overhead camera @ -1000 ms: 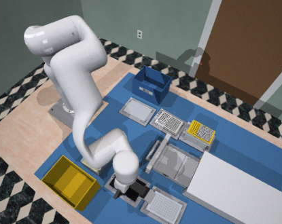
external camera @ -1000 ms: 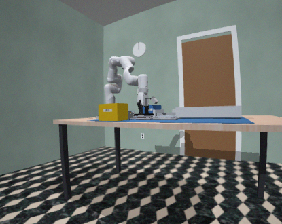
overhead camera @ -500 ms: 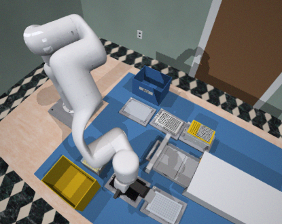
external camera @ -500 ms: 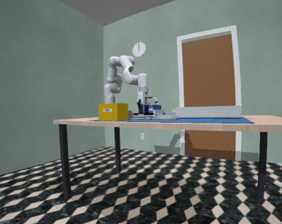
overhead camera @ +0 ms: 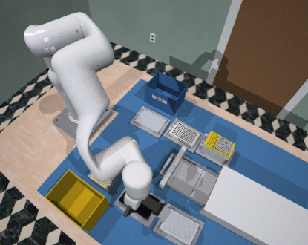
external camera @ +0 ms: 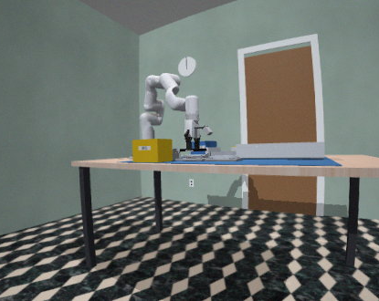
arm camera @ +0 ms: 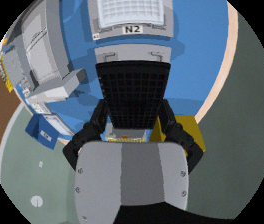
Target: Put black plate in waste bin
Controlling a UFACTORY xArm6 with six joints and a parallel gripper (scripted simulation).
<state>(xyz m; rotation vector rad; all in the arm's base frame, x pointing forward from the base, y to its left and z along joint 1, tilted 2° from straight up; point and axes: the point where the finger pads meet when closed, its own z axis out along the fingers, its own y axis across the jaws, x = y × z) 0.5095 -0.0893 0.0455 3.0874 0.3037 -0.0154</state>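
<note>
Right now the yellow waste bin W1 is 170 mm to the right of my hand, 150 mm behind it and 30 mm below it. The rest, counted from my hand: black plate: 10 mm below; then cooler drawer: 220 mm to the left, 100 mm ahead, 50 mm below; then white plate: 170 mm ahead, 50 mm below, 40 mm to the left.
</note>
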